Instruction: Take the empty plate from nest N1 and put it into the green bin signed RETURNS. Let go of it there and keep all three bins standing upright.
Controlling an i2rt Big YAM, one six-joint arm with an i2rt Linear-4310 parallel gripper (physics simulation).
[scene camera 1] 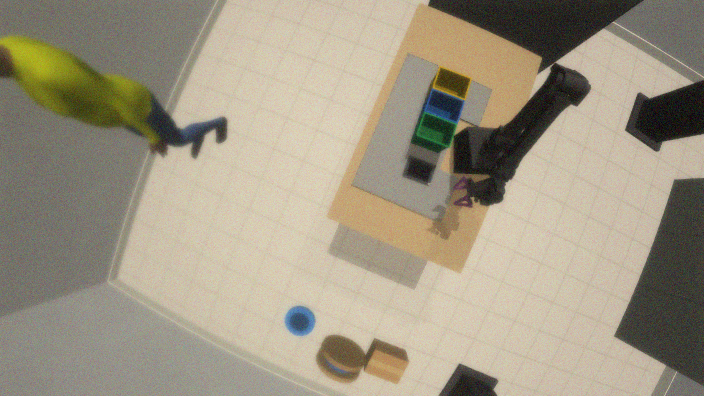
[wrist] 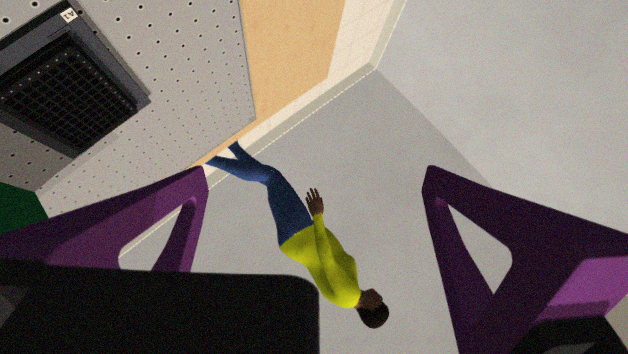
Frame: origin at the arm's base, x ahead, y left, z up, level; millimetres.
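Seen in the pictures: gripper, fingertip midpoint: (scene camera 1: 453,196) (wrist: 314,178); arm's base, link origin: (scene camera 1: 490,148).
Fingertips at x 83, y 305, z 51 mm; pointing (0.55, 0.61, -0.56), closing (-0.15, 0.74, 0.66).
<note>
Pixels of each thing's middle, then the offset from my fingertips to it. Level surfaces: height alone.
- green bin, body centre: (scene camera 1: 432,134) 191 mm ahead, 274 mm right, 170 mm down
- blue bin, body centre: (scene camera 1: 439,111) 207 mm ahead, 404 mm right, 170 mm down
- yellow bin, body centre: (scene camera 1: 446,90) 223 mm ahead, 534 mm right, 170 mm down
- grey perforated board, surface height: 260 mm down
- wooden table, surface height: 273 mm down
A dark plate with a grid of wells (scene camera 1: 420,169) (wrist: 70,95) sits in a grey nest on the perforated board; the small label at the nest's corner in the wrist view is hard to read. The green bin (scene camera 1: 436,130) (wrist: 19,207) stands upright beside the nest, with part of it at the left edge of the wrist view. The blue bin (scene camera 1: 444,105) and yellow bin (scene camera 1: 452,83) stand upright in a row beyond it. No sign is readable. My gripper (scene camera 1: 456,194) (wrist: 314,178) is open and empty, off to the side of the plate and apart from it.
The grey perforated board (scene camera 1: 382,145) (wrist: 190,65) lies on the wooden table (scene camera 1: 357,210) (wrist: 290,50). The black arm (scene camera 1: 532,120) reaches over the table's right side. A person in yellow (scene camera 1: 65,85) (wrist: 325,255) is beyond the table. A blue bucket (scene camera 1: 300,321) and a cardboard box (scene camera 1: 386,362) are on the floor.
</note>
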